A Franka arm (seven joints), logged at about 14 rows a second.
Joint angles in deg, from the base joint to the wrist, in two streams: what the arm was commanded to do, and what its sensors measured. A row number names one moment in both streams.
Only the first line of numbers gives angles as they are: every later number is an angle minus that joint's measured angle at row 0.
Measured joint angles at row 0: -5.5, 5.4, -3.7, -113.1, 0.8, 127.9, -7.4
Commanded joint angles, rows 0 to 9: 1.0, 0.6, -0.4, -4.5, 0.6, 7.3, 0.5; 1.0, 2.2, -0.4, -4.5, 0.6, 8.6, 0.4; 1.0, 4.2, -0.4, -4.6, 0.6, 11.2, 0.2; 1.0, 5.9, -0.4, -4.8, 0.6, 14.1, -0.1; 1.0, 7.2, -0.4, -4.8, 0.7, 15.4, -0.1; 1.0, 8.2, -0.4, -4.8, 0.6, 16.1, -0.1; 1.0, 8.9, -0.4, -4.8, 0.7, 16.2, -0.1; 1.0, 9.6, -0.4, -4.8, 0.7, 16.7, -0.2; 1.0, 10.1, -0.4, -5.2, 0.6, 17.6, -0.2; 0.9, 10.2, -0.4, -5.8, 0.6, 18.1, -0.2
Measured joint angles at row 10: 0.5, 10.2, -0.1, -4.4, 0.0, 15.9, 0.0
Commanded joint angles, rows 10 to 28: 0.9, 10.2, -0.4, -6.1, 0.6, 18.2, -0.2; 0.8, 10.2, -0.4, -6.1, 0.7, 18.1, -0.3; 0.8, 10.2, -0.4, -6.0, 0.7, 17.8, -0.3; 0.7, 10.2, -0.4, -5.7, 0.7, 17.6, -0.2; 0.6, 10.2, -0.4, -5.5, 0.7, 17.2, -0.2; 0.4, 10.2, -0.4, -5.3, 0.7, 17.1, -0.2; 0.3, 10.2, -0.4, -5.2, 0.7, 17.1, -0.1; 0.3, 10.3, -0.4, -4.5, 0.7, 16.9, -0.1; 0.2, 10.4, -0.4, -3.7, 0.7, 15.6, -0.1; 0.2, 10.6, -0.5, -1.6, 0.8, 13.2, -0.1; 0.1, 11.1, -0.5, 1.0, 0.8, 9.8, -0.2; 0.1, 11.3, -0.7, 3.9, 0.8, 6.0, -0.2; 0.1, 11.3, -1.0, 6.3, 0.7, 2.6, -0.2; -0.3, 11.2, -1.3, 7.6, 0.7, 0.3, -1.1; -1.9, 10.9, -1.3, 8.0, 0.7, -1.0, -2.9; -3.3, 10.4, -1.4, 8.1, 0.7, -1.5, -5.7; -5.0, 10.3, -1.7, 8.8, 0.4, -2.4, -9.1; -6.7, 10.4, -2.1, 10.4, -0.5, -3.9, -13.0; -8.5, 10.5, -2.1, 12.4, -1.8, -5.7, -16.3
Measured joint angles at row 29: -5.1, 10.6, -2.4, 9.1, -0.6, -1.8, -10.4
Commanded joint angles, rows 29 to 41: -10.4, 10.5, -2.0, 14.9, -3.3, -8.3, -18.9; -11.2, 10.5, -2.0, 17.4, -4.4, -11.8, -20.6; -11.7, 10.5, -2.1, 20.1, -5.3, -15.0, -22.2; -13.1, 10.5, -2.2, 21.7, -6.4, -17.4, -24.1; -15.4, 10.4, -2.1, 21.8, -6.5, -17.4, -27.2; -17.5, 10.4, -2.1, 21.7, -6.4, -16.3, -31.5; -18.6, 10.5, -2.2, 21.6, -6.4, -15.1, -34.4; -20.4, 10.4, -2.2, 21.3, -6.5, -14.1, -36.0; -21.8, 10.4, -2.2, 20.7, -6.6, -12.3, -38.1; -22.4, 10.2, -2.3, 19.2, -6.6, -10.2, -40.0; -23.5, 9.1, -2.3, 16.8, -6.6, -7.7, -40.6; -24.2, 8.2, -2.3, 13.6, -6.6, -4.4, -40.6; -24.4, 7.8, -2.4, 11.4, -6.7, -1.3, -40.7
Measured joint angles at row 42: -23.5, 10.3, -3.1, 17.5, -5.9, -6.9, -40.1
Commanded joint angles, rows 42 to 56: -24.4, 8.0, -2.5, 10.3, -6.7, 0.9, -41.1; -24.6, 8.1, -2.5, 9.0, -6.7, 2.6, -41.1; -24.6, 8.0, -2.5, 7.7, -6.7, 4.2, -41.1; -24.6, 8.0, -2.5, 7.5, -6.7, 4.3, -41.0; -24.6, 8.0, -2.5, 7.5, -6.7, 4.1, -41.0; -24.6, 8.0, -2.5, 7.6, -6.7, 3.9, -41.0; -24.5, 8.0, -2.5, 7.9, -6.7, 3.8, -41.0; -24.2, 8.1, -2.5, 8.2, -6.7, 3.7, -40.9; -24.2, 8.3, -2.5, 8.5, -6.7, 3.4, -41.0; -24.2, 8.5, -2.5, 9.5, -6.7, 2.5, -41.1; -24.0, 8.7, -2.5, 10.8, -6.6, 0.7, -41.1; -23.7, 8.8, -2.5, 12.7, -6.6, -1.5, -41.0; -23.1, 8.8, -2.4, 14.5, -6.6, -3.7, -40.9; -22.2, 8.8, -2.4, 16.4, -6.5, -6.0, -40.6; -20.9, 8.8, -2.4, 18.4, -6.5, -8.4, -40.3
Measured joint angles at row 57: -22.9, 9.5, -2.4, 14.9, -6.1, -3.1, -40.6
